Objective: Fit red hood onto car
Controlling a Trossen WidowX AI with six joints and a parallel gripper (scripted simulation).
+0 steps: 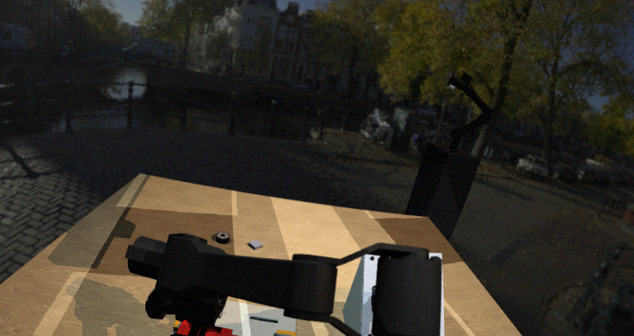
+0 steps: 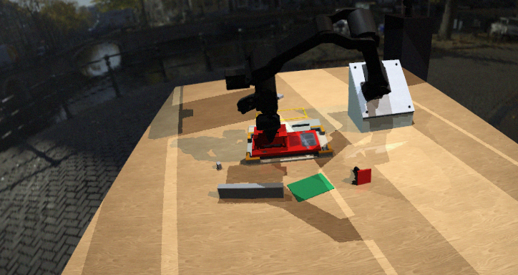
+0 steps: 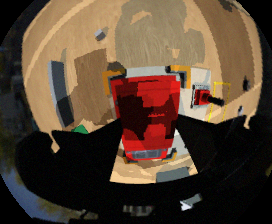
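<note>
Right now my gripper tip is 10 mm below the red hood. The rest, counted from my gripper tip: grey bar (80 mm ahead, 190 mm to the left, 30 mm below); then grey cube (160 mm ahead, 60 mm to the left, 40 mm below); then grey engine block (10 mm to the left, 30 mm below).
</note>
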